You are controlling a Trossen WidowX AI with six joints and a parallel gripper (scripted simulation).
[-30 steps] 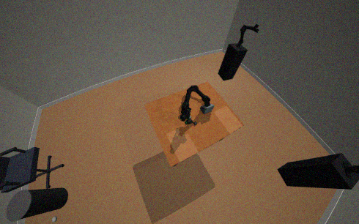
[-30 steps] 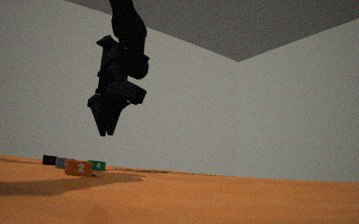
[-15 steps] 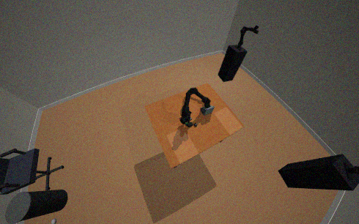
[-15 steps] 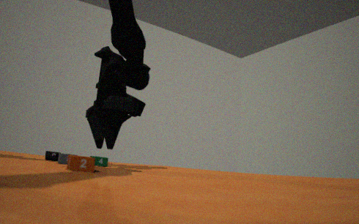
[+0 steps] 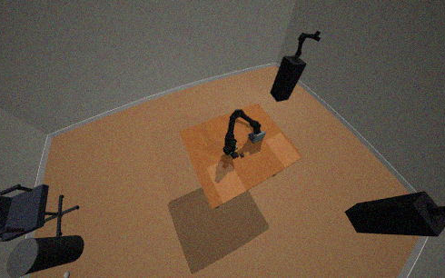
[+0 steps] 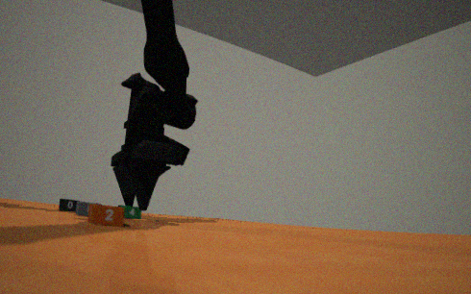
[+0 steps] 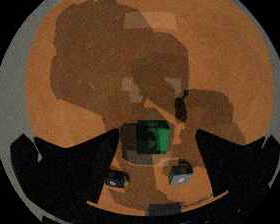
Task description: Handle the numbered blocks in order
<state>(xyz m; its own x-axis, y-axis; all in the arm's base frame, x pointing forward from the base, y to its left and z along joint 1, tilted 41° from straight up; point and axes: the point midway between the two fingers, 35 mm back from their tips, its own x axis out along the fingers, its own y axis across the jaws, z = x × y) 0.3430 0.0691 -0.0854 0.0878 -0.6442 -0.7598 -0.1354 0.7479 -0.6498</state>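
The grey block lies 80 mm behind my gripper tip, 50 mm to the right of it and 10 mm below it. Also, from my gripper tip: orange block (60 mm behind, 190 mm to the right, 10 mm below); then green block (10 mm behind, 10 mm to the left, 10 mm below); then black block (110 mm behind, 50 mm to the left, 10 mm below).
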